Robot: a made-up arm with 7 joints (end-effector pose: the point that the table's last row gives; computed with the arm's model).
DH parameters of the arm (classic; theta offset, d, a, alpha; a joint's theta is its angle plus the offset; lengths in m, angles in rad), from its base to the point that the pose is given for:
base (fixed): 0 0.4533 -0.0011 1.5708
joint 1: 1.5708 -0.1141 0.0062 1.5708
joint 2: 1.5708 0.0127 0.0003 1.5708
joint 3: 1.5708 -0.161 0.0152 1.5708
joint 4: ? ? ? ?
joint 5: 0 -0.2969 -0.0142 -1.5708
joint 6: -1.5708 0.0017 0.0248 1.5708
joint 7: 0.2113 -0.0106 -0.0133 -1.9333
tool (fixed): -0.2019 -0.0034 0 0
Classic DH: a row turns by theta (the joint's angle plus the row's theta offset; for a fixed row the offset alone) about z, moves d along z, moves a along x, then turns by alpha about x.
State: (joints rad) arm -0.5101 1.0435 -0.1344 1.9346 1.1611 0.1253 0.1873
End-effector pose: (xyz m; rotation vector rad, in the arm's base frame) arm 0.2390 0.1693 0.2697 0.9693 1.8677 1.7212
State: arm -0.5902 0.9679 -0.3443 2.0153 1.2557 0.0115 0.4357
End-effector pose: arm 0.1845 0.1150 0.2311 1.0385 2.0174 1.1078
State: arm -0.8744 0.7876 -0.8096 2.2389 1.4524 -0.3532 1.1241
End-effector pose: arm 0.0351 0.0019 0.2446 0.4286 2.1420 -0.1346
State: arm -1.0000 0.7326 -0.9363 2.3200 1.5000 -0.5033 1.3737
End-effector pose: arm -0.0013 -0.0221 0.2766 0.0539 2.1022 -0.3224
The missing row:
joint 4: 0 -0.0295 -0.0182 -1.5708
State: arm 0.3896 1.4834 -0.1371 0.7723 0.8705 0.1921 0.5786
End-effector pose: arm 0.2120 0.4827 0.5056 -0.2680 -1.3878 -2.7034
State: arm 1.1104 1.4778 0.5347 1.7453 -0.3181 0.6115 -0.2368
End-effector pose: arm -0.0405 0.2587 0.7656 1.8118 0.2200 -1.7240
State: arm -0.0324 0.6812 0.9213 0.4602 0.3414 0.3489 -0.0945
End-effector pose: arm 0.0593 0.4743 0.1984 0.1054 -1.4284 -1.3380
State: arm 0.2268 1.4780 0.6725 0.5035 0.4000 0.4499 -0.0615
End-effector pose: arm 0.0855 0.5456 0.5491 0.5778 -0.9591 -1.8619
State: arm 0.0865 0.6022 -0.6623 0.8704 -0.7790 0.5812 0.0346
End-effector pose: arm 0.2350 0.2236 0.1110 -1.6360 0.6166 -2.4123
